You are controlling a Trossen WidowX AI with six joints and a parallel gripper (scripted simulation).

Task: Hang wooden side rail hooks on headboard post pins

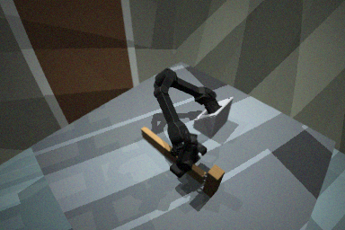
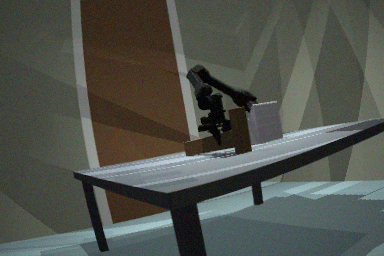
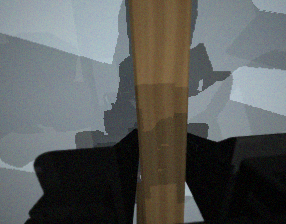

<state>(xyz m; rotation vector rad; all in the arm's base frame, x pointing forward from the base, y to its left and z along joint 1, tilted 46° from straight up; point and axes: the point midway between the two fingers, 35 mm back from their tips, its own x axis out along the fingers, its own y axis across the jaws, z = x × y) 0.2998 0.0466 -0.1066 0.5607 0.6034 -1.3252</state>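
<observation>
Now: the headboard post 13 cm to the left of my gripper tip, 4 cm above it and 1 cm behind it.
</observation>
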